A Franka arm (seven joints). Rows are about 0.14 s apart.
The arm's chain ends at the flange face. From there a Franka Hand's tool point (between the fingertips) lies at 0.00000 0.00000 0.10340 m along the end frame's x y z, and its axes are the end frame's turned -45 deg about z.
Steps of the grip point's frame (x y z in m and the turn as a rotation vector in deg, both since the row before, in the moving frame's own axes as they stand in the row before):
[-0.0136 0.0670 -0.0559 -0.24 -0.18 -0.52]
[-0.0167 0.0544 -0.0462 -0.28 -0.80 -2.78]
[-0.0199 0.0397 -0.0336 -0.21 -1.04 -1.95]
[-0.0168 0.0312 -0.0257 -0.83 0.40 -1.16]
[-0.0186 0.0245 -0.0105 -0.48 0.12 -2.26]
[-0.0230 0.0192 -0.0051 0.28 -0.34 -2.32]
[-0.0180 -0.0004 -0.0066 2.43 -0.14 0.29]
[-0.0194 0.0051 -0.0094 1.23 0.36 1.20]
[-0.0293 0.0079 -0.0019 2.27 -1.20 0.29]
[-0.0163 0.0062 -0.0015 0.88 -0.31 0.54]
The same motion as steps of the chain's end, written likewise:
[0.0377 0.0565 -0.0559 -0.30 0.04 -0.52]
[0.0273 0.0489 -0.0462 -0.76 -0.37 -2.78]
[0.0150 0.0405 -0.0336 -0.88 -0.59 -1.95]
[0.0086 0.0334 -0.0257 -0.30 0.87 -1.16]
[0.0034 0.0300 -0.0105 -0.25 0.42 -2.26]
[-0.0019 0.0297 -0.0051 -0.04 -0.44 -2.32]
[-0.0097 0.0154 -0.0065 1.62 -1.82 0.29]
[-0.0090 0.0194 -0.0094 1.12 -0.62 1.20]
[-0.0107 0.0277 -0.0018 0.76 -2.45 0.29]
[-0.0056 0.0166 -0.0015 0.40 -0.84 0.54]

